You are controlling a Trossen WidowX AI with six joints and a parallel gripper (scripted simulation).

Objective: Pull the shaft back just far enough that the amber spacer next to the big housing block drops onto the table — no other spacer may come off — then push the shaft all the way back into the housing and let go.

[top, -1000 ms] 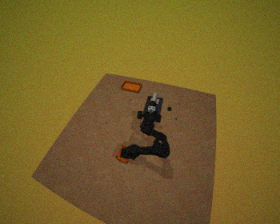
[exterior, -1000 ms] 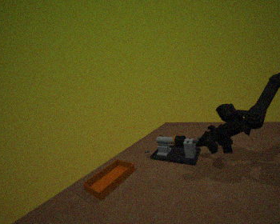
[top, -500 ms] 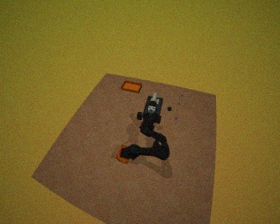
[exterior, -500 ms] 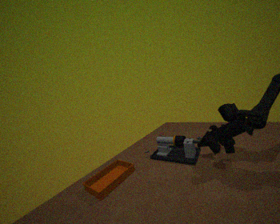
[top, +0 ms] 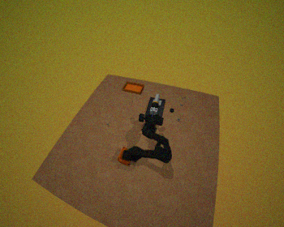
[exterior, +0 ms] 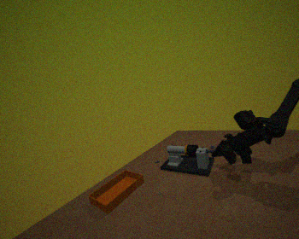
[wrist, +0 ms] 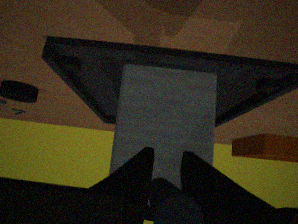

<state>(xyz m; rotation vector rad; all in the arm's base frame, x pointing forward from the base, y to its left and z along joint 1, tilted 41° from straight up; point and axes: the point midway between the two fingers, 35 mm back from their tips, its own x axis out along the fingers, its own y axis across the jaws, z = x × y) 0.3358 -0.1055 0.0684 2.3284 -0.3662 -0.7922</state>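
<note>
Right now my gripper tip is 110 mm short of the amber spacer, 10 mm to the left of it and 20 mm below it. Round my gripper tip: orange tray 350 mm ahead, 260 mm to the left, 50 mm below; dark disc 120 mm ahead, 160 mm to the right, 50 mm below.
</note>
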